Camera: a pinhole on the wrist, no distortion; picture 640 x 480 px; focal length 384.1 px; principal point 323.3 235.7 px. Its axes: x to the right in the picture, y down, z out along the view. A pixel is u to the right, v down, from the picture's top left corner.
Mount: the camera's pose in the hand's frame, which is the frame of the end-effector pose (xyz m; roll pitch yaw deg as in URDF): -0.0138 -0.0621 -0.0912 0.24 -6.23 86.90
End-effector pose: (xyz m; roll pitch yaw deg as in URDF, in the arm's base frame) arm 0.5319 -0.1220 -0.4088 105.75 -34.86 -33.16
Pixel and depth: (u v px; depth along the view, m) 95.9 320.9 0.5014
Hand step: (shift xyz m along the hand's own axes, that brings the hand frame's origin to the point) -0.1417 -0.4052 0.3755
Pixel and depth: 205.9 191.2 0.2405
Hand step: 0.0097 -0.1627 0.1398
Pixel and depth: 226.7 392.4 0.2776
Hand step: -0.1311 -0.1555 0.1777
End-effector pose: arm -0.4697 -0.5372 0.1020 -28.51 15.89 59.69
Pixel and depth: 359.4 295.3 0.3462
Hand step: -0.0663 -0.0645 0.2567
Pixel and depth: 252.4 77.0 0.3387
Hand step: 0.1220 -0.1684 0.2381
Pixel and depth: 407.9 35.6 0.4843
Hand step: 0.2431 -0.0223 0.4008
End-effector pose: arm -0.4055 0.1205 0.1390 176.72 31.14 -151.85
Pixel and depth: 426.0 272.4 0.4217
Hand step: -0.0487 0.0062 0.3404
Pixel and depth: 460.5 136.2 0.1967
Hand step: 0.0405 -0.0164 0.1117
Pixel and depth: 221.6 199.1 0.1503
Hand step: -0.0019 -0.1187 0.0538
